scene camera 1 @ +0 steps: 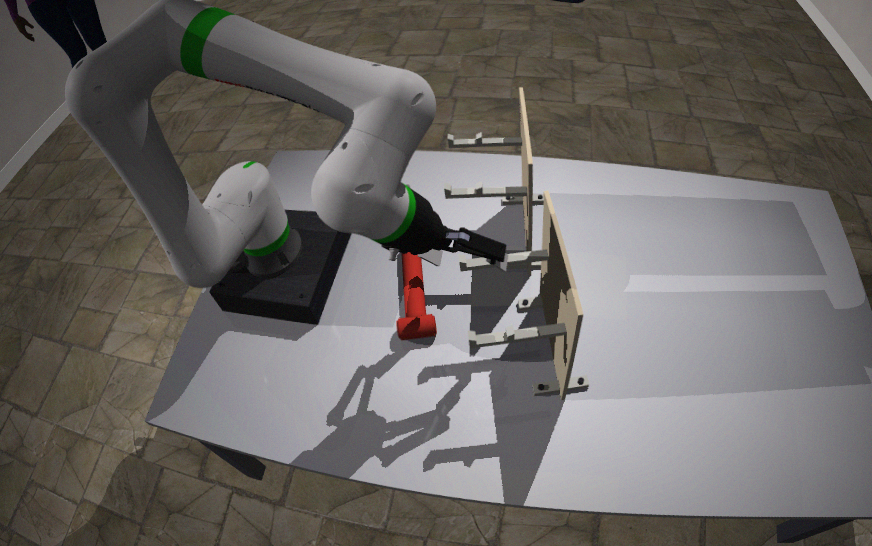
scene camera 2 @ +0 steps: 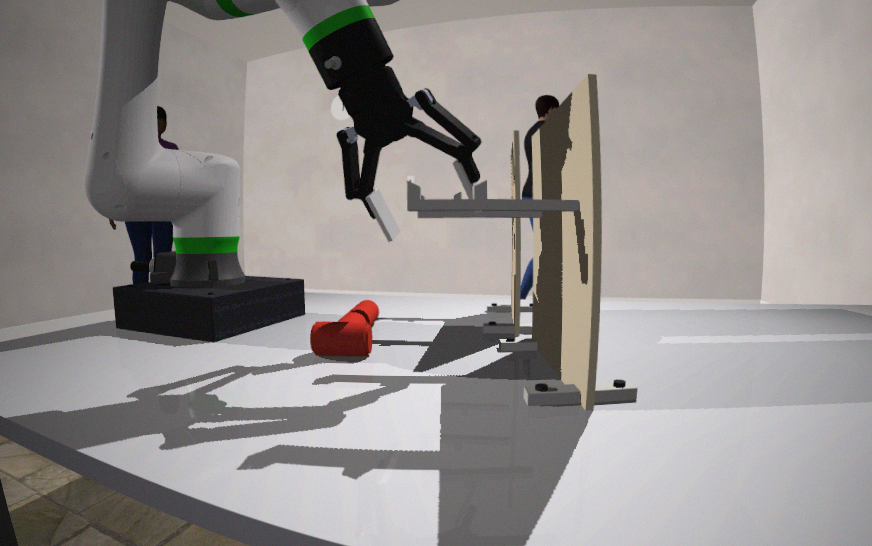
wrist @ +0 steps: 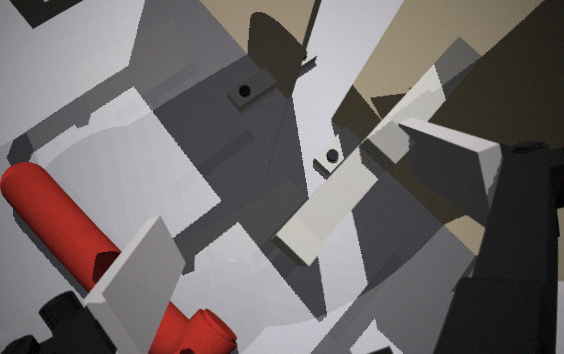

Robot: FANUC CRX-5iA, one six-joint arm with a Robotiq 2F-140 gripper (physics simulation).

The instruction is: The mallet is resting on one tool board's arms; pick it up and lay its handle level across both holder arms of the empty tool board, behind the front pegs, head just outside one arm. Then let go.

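Places are measured from the arm's base along level axes (x right, y ahead, z up), in metres.
Where they show: gripper, fingertip midpoint: [scene camera 1: 471, 260] [scene camera 2: 435, 223] [wrist: 287, 196]; arm's base at its link origin: [scene camera 1: 272, 252] [scene camera 2: 208, 282].
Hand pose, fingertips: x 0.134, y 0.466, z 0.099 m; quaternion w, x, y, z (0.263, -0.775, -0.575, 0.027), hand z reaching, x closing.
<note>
Each offset is from my fingertips to the top centre of the thing. "pt": to the spot under its first point.
The red mallet @(dx -0.064, dy -0.135, dz -0.129 m) [scene camera 1: 414, 295] [scene camera 2: 341, 338] [wrist: 52, 217] lies flat on the table in front of the boards, not on any holder arms. My gripper [scene camera 1: 464, 259] [scene camera 2: 431, 217] [wrist: 287, 196] is wide open and empty, tilted, well above the table. One finger overlaps the nearer tool board's far arm [scene camera 1: 527, 257] [wrist: 325, 205] in scene camera 1; contact cannot be told. In the wrist view that arm shows between the fingers, and a finger hides part of the mallet. The nearer board's near arm [scene camera 1: 537, 333] [scene camera 2: 501, 205] and the farther tool board [scene camera 1: 525, 135] [scene camera 2: 516, 257] hold nothing.
The nearer upright board [scene camera 1: 554, 276] [scene camera 2: 593, 289] stands close beside my gripper, with bolted feet @(pt dx +0.187, dy +0.125, dz -0.160 m) [scene camera 1: 541, 387] [scene camera 2: 552, 393] at its base. The farther board's arms [scene camera 1: 492, 141] [scene camera 1: 489, 191] project toward the robot side. The black robot base [scene camera 1: 267, 305] [scene camera 2: 164, 315] stands left of the mallet.
</note>
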